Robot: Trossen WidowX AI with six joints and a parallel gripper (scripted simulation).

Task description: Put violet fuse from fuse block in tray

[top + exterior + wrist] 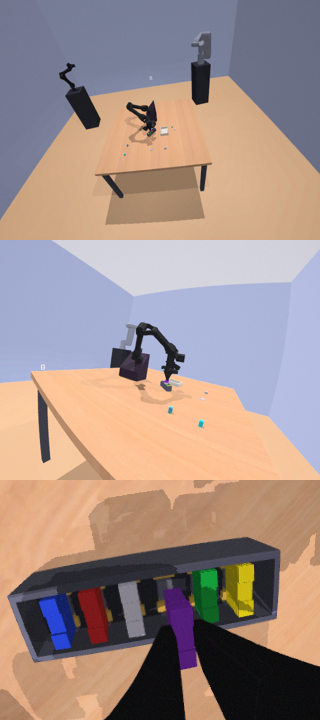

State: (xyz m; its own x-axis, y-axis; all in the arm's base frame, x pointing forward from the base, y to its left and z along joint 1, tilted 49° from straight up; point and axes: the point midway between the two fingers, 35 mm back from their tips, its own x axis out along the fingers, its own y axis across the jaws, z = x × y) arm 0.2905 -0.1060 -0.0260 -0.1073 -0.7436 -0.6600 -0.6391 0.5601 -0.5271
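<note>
Now: the white tray 18 cm to the left of my gripper tip, 6 cm below it and 2 cm ahead of it.
</note>
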